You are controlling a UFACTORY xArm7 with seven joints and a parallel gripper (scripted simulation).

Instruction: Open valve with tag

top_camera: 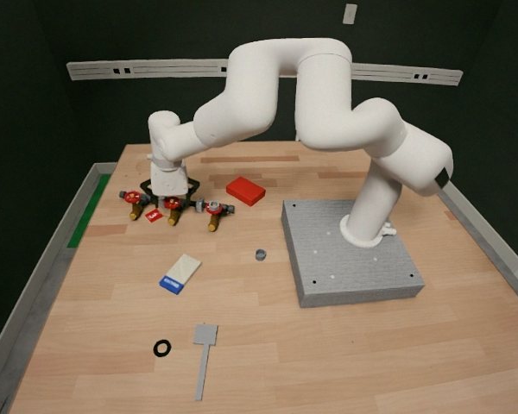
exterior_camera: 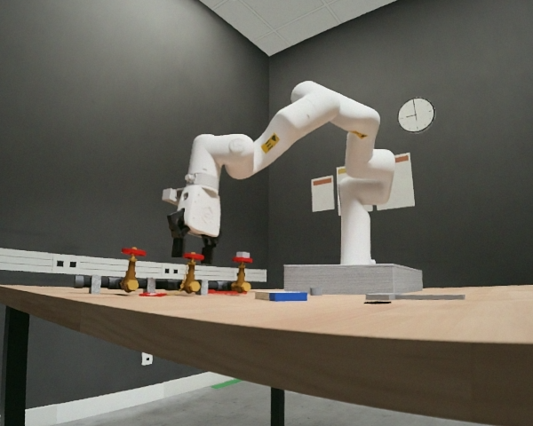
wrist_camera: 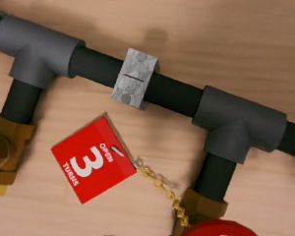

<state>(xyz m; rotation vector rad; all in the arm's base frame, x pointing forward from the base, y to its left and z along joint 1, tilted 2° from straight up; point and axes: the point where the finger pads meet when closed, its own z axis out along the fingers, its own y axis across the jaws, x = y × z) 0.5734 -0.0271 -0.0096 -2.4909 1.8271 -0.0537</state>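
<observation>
The red tag lies 80 mm below my hand, 80 mm ahead of it and 20 mm to the right of it. The rest, counted from my hand: blue box (200 mm to the left, 80 mm below, 80 mm behind); then red block (200 mm behind, 170 mm to the right, 70 mm below); then grey cap (130 mm behind, 10 mm to the left, 10 mm above).
</observation>
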